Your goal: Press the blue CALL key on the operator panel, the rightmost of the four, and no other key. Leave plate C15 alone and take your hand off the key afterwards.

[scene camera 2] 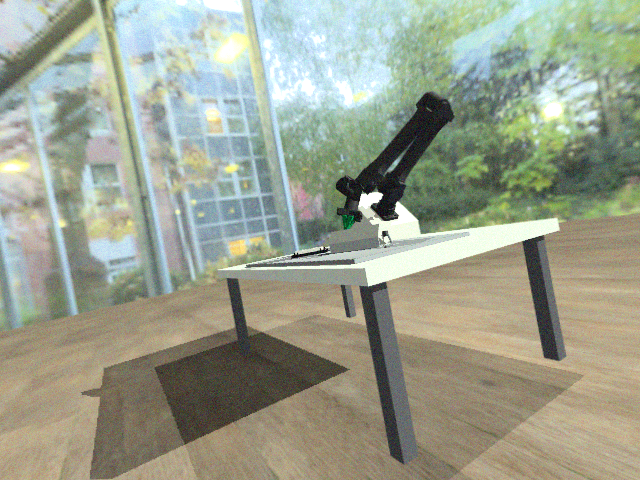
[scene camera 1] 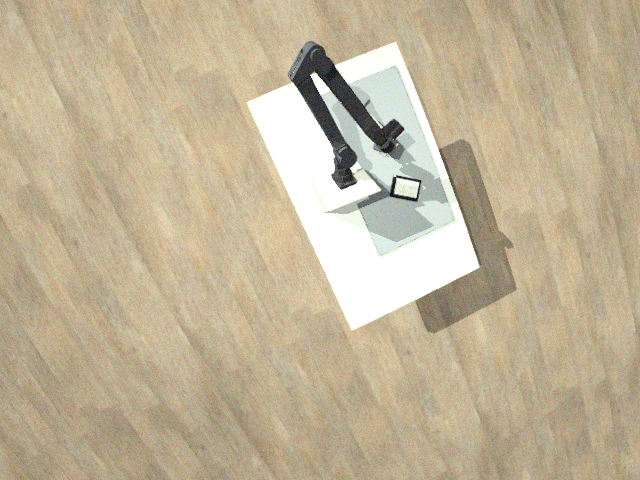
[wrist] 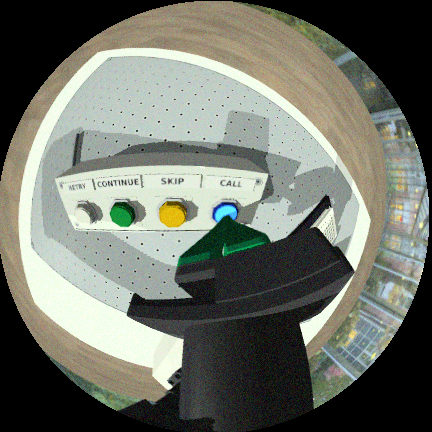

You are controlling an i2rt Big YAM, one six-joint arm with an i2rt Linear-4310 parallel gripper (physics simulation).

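Places are measured from the arm's base along level axes (x down, y left, z ahead), in metres.
Pixels of known places: gripper, fingertip midpoint: (wrist: 227, 220); arm's base, link origin: (scene camera 2: 384, 212) (scene camera 1: 343, 179).
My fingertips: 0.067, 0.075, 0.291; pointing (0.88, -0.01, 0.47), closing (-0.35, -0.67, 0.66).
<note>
For each thing: its middle in the pictures, then the offset to it from my fingertips, as dx, dy, dz. "spot": a spot on its surface instead. Level surfaces: height alone.
- operator panel, body centre: (wrist: 151, 189) (scene camera 2: 358, 238) (scene camera 1: 378, 133) +0.022, +0.083, -0.003
- white RETRY, body centre: (wrist: 82, 217) -0.005, +0.142, -0.056
- green CONTINUE, body centre: (wrist: 120, 216) -0.005, +0.096, -0.036
- yellow SKIP, body centre: (wrist: 172, 216) -0.005, +0.050, -0.017
- blue CALL, body centre: (wrist: 225, 214) -0.002, +0.005, +0.004
- black frame, body centre: (wrist: 320, 237) (scene camera 2: 309, 250) (scene camera 1: 406, 188) +0.045, -0.239, +0.047
- grey perforated mat, surface height: dx +0.064
- white table, surface height: dx +0.077
- thin dark upright piece, surface spot: (wrist: 77, 150) spot: +0.064, +0.258, +0.007
The operator panel (wrist: 150, 197) (scene camera 2: 356, 243) has four keys in a row in the wrist view: white RETRY (wrist: 84, 213), green CONTINUE (wrist: 122, 214), yellow SKIP (wrist: 172, 214) and, rightmost, blue CALL (wrist: 225, 212). The CALL key shows a bright, light blue, as if lit. My gripper (wrist: 227, 220) (scene camera 2: 347, 222) is shut and empty, and its green fingertips overlap the CALL key's lower edge, at or on it. The exact contact is hidden. The tips are clear of the other three keys. A plate in a black frame (scene camera 1: 405, 188) (wrist: 327, 225), likely C15, lies apart, to the right in the wrist view.
The panel stands on a grey perforated mat (scene camera 1: 385, 240) (wrist: 165, 75) on the white table (scene camera 1: 356, 299). A pale block (scene camera 1: 343, 198) stands by the arm's base. A thin dark upright piece (wrist: 77, 150) stands behind the panel's left end in the wrist view.
</note>
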